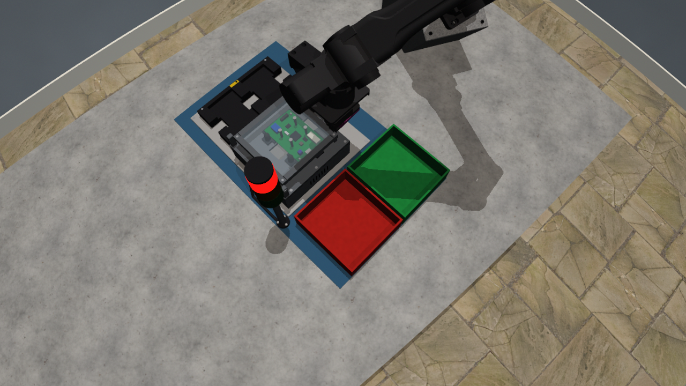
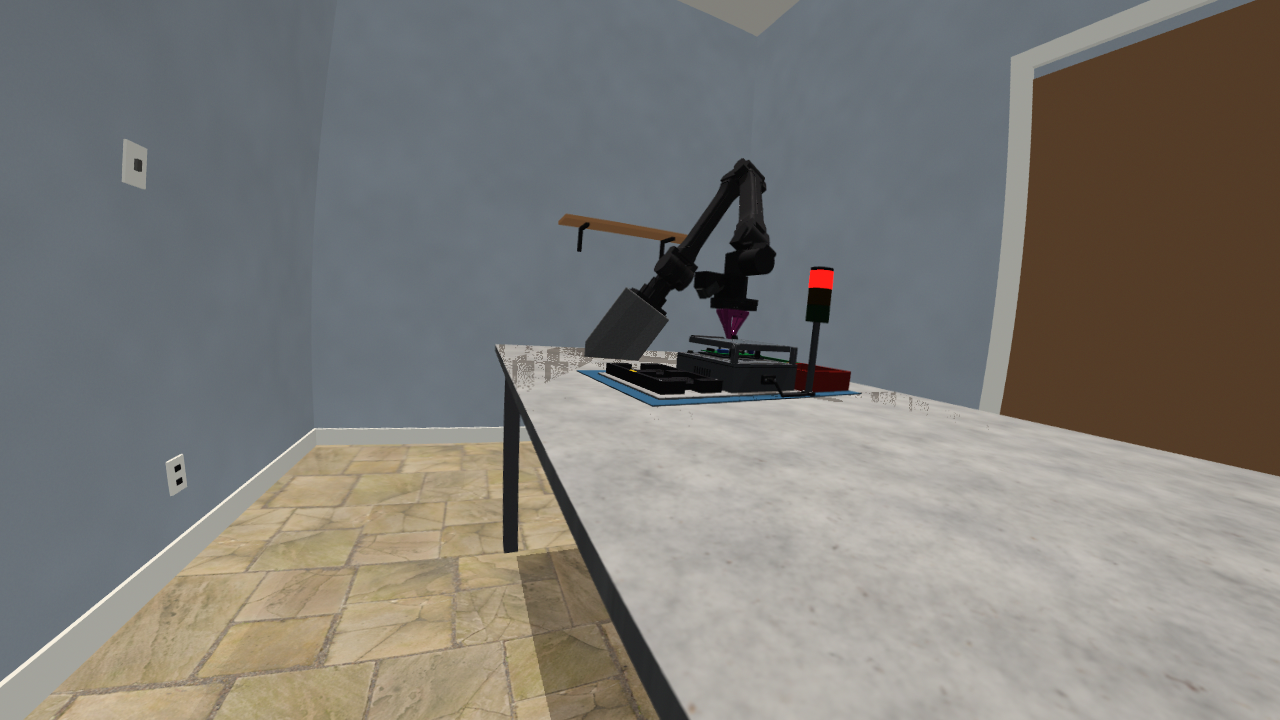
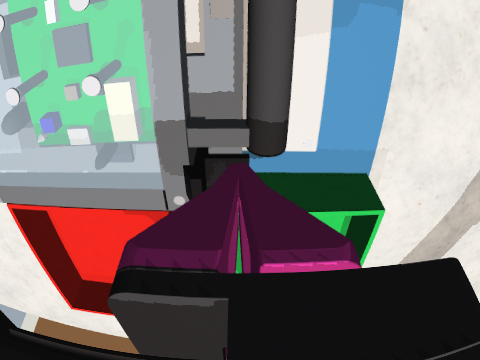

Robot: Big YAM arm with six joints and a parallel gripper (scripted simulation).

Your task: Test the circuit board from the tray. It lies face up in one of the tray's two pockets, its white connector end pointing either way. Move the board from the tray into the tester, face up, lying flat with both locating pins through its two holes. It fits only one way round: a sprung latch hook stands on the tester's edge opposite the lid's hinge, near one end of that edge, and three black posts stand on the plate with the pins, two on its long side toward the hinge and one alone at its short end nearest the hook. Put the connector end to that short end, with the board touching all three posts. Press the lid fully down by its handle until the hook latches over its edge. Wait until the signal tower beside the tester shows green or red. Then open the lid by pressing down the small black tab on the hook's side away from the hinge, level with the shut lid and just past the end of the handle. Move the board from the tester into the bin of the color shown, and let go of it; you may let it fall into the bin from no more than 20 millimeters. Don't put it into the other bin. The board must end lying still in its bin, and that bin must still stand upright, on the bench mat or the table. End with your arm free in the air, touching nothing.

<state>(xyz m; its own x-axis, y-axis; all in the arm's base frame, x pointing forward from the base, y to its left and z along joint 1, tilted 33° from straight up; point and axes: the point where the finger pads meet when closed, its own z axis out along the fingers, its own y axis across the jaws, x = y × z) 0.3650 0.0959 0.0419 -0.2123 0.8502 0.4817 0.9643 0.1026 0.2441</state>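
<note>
Right now my hand is 1 cm short of the latch hook and 1 cm above it. From my hand the other things lie so: clear lid 9 cm ahead, 4 cm to the right, 1 cm below; then tester plate 9 cm ahead, 4 cm to the right, 3 cm below; then green circuit board 8 cm ahead, 4 cm to the right, 3 cm below.
</note>
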